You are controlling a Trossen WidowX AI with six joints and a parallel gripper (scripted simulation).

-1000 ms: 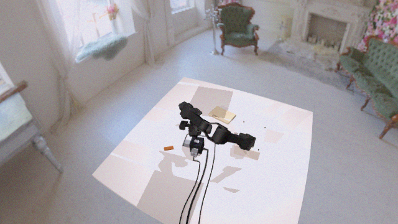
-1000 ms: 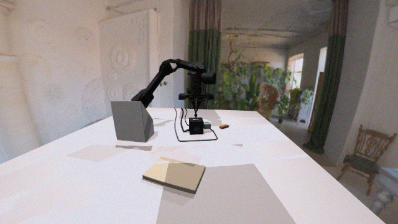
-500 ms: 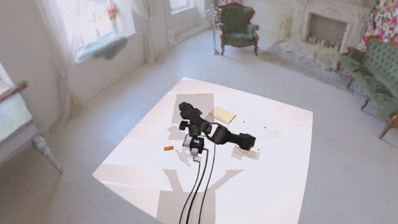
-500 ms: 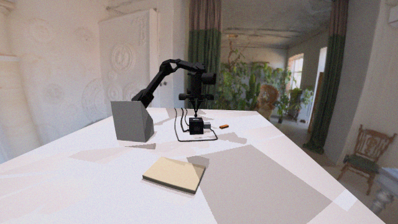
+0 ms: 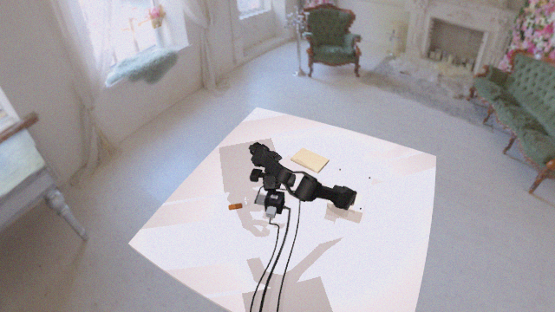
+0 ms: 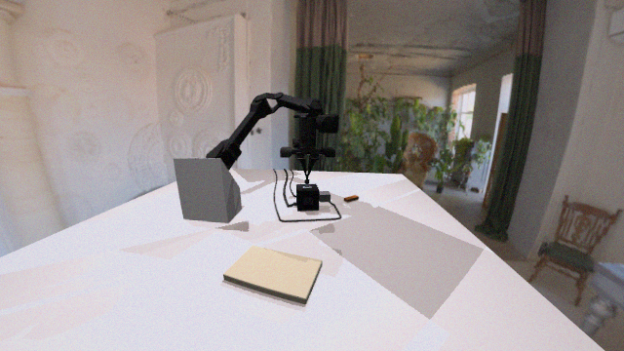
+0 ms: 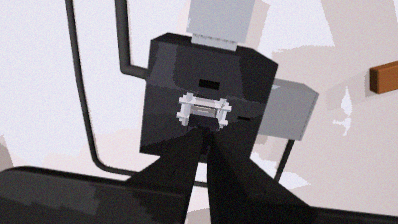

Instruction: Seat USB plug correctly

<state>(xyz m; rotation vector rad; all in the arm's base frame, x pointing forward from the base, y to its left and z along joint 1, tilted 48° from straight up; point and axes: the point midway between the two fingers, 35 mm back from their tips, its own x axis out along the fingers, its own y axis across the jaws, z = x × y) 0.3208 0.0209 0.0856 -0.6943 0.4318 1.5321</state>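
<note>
My gripper tip is 1 cm above the grey USB plug.
</note>
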